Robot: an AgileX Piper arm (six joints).
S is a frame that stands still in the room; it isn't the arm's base.
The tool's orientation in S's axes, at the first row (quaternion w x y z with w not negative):
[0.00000, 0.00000, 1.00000, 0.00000]
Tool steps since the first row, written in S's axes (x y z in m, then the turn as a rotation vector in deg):
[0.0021, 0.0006, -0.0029, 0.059, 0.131, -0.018]
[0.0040, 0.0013, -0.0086, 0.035, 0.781, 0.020]
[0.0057, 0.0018, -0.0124, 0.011, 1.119, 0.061]
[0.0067, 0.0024, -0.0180, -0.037, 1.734, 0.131]
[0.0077, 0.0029, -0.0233, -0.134, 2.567, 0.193]
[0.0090, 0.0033, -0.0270, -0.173, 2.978, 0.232]
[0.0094, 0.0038, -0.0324, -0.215, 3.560, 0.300]
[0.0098, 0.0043, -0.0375, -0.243, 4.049, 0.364]
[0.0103, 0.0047, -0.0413, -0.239, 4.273, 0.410]
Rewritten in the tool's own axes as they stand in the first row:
[-0.0021, 0.0006, 0.0029, -0.059, 0.131, 0.018]
[-0.0040, 0.0013, 0.0086, -0.035, 0.781, -0.020]
[-0.0057, 0.0018, 0.0124, -0.011, 1.119, -0.061]
[-0.0067, 0.0024, 0.0180, 0.037, 1.734, -0.131]
[-0.0077, 0.0029, 0.0233, 0.134, 2.567, -0.193]
[-0.0090, 0.0033, 0.0270, 0.173, 2.978, -0.232]
[-0.0094, 0.0038, 0.0324, 0.215, 3.560, -0.300]
[-0.0098, 0.0043, 0.0375, 0.243, 4.049, -0.364]
[-0.0103, 0.0047, 0.0413, 0.239, 4.273, -0.410]

